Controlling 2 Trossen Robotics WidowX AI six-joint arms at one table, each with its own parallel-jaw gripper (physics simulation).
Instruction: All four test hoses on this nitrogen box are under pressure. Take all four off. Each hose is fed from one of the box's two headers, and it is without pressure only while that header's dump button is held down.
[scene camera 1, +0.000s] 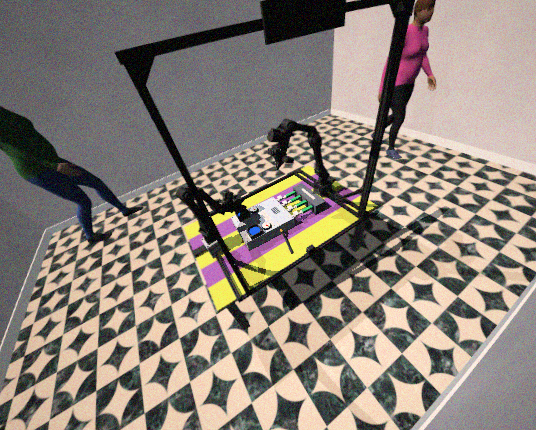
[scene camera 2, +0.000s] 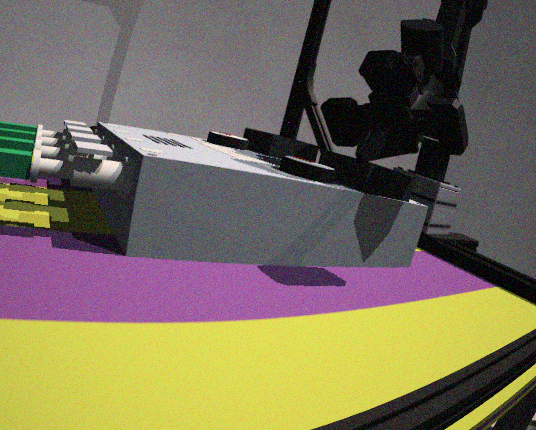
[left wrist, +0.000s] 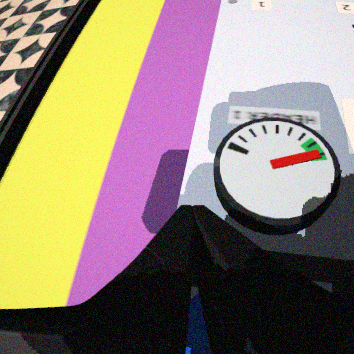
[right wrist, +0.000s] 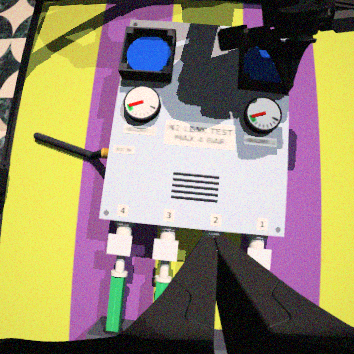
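Where they show: left gripper, fingertip midpoint: (scene camera 1: 246, 207) (scene camera 2: 359, 158) (left wrist: 190, 216) (right wrist: 287, 88); right gripper, fingertip midpoint: (scene camera 1: 276, 169) (right wrist: 211, 246); left arm's base at its link origin: (scene camera 1: 210, 239) (scene camera 2: 428, 178); right arm's base at its link origin: (scene camera 1: 322, 182).
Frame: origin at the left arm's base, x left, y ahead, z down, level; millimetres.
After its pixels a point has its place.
The nitrogen box (scene camera 1: 282, 216) {y 460, x -150, z 32 mm} (scene camera 2: 225, 220) {y 466, x 72, z 74 mm} (left wrist: 265, 55) {y 454, x 34, z 32 mm} (right wrist: 140, 192) {y 468, x -151, z 31 mm} lies flat. Green hoses (scene camera 1: 303, 204) {y 657, x -146, z 59 mm} (scene camera 2: 17, 162) {y 640, x 20, z 53 mm} (right wrist: 115, 302) {y 635, x -199, z 47 mm} stand at its ports; white couplings (right wrist: 119, 244) {y 545, x -186, z 35 mm} show at ports 4, 3 and 1, while port 2's is hidden behind my right gripper. The header 1 gauge (left wrist: 255, 185) {y 346, x 54, z 17 mm} (right wrist: 263, 112) {y 357, x 43, z 15 mm} and header 2 gauge (right wrist: 142, 102) {y 330, x -142, z 16 mm} both have needles at green. My left gripper (left wrist: 190, 216) {y 325, x 80, z -1 mm} is shut and empty, above the partly hidden header 1 button (right wrist: 257, 70) {y 284, x 42, z 15 mm}; contact cannot be told. The other blue button (right wrist: 148, 54) {y 246, x -131, z 15 mm} is uncovered. My right gripper (right wrist: 211, 246) {y 520, x -79, z -272 mm} is shut and empty, high above the port side.
A dark grey block (scene camera 1: 317, 201) {y 723, x -217, z 32 mm} stands at the hoses' far ends. A black cable (scene camera 1: 287, 242) {y 370, x -292, z 101 mm} (right wrist: 65, 145) {y 367, x -301, z 98 mm} leaves the box's side. A black frame (scene camera 1: 167, 132) {y 2, x -403, z -769 mm} surrounds the yellow and purple striped table top (scene camera 1: 270, 262) {y 204, x -326, z 111 mm} (scene camera 2: 200, 370) {y 567, x 208, z 112 mm}. Two people stand beyond it.
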